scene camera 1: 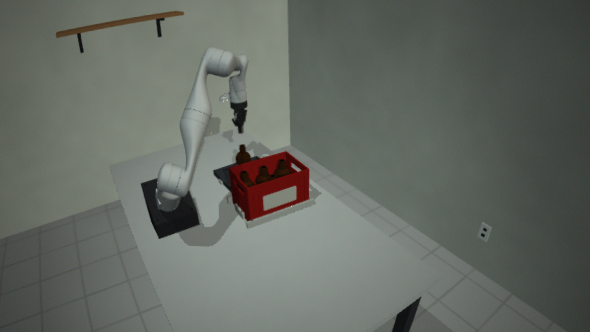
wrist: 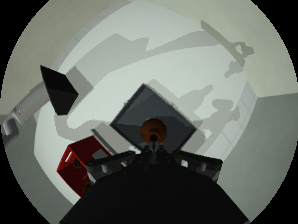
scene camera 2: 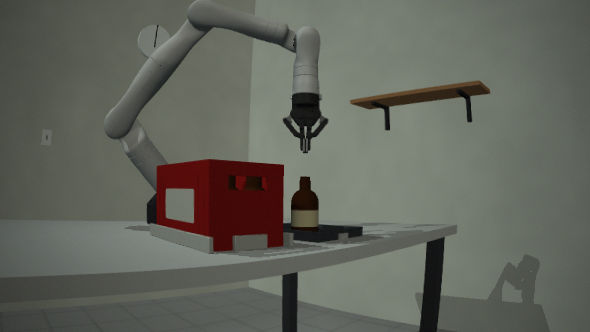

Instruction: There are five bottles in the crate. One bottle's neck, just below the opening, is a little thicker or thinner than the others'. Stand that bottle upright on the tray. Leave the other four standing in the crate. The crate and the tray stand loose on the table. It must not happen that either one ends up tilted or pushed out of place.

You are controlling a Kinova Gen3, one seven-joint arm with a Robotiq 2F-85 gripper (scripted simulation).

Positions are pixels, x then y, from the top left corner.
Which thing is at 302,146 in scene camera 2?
My gripper.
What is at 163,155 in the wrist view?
My gripper.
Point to a dark tray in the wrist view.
144,103
